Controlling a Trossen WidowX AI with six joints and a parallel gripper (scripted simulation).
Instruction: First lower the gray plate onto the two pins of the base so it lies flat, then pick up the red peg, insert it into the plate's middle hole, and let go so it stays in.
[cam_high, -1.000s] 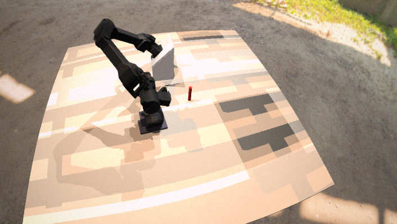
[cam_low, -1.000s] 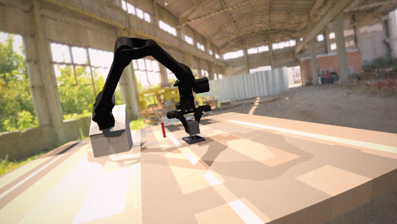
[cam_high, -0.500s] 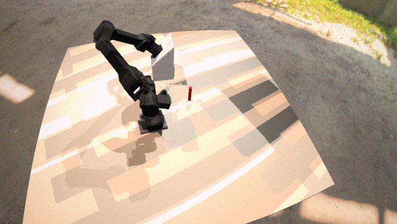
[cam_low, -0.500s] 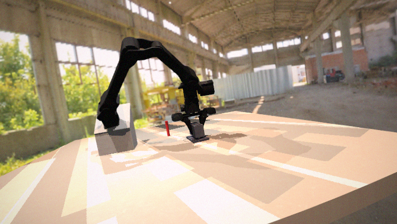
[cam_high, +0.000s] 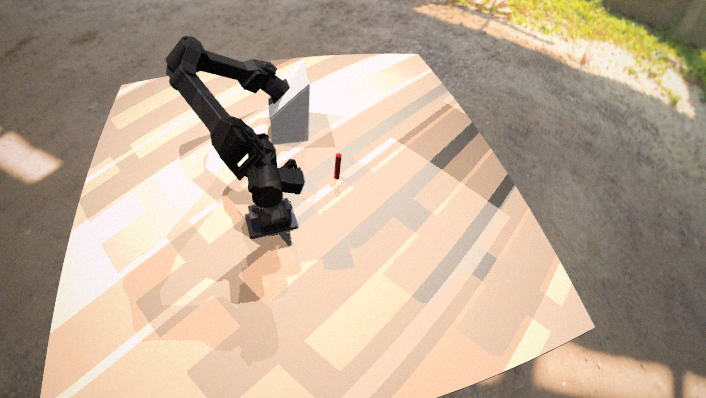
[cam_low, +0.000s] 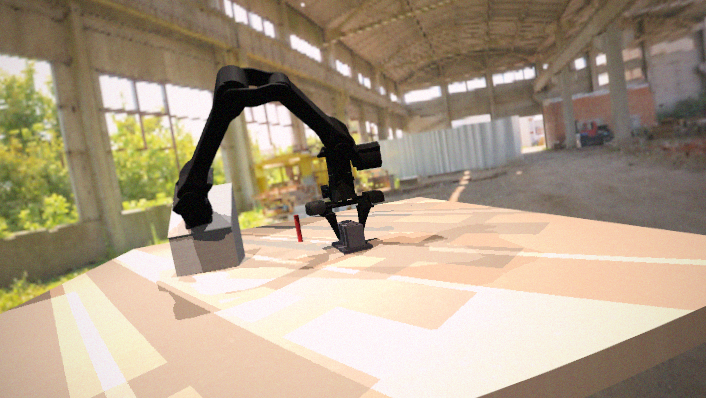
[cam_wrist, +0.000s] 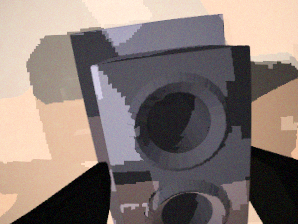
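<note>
Right now my gripper tip is 30 mm below the gray plate. Round my gripper tip: red peg (200 mm to the left, 100 mm behind, 20 mm above); then base (20 mm below).
</note>
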